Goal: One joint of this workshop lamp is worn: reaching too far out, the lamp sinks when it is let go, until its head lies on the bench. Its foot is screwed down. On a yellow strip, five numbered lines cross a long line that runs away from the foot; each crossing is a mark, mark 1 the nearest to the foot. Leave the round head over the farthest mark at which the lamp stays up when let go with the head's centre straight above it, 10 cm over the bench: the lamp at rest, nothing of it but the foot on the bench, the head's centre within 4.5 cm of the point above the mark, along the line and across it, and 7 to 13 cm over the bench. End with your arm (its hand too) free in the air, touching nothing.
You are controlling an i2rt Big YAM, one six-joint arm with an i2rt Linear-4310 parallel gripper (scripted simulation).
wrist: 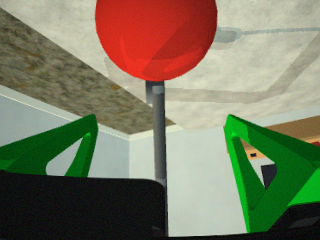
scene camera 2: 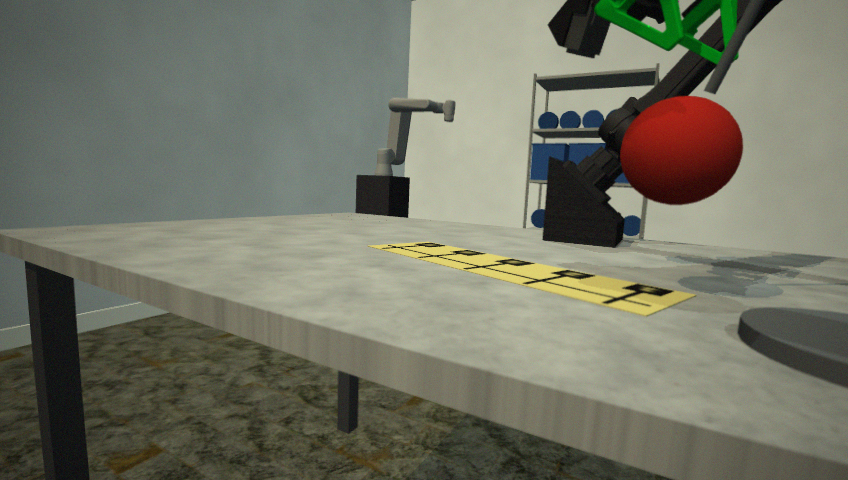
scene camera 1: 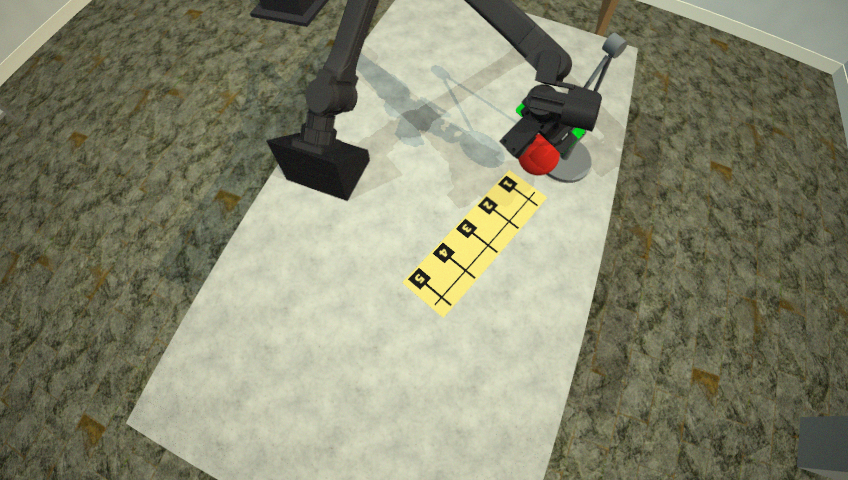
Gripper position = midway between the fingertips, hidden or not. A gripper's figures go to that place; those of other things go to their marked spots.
Scene:
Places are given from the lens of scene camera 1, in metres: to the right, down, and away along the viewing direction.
my gripper (scene camera 1: 552,129): 0.29, -0.25, 0.87
round red lamp head (scene camera 1: 541,157): 0.27, -0.19, 0.89
yellow strip (scene camera 1: 443,277): 0.05, 0.09, 0.96

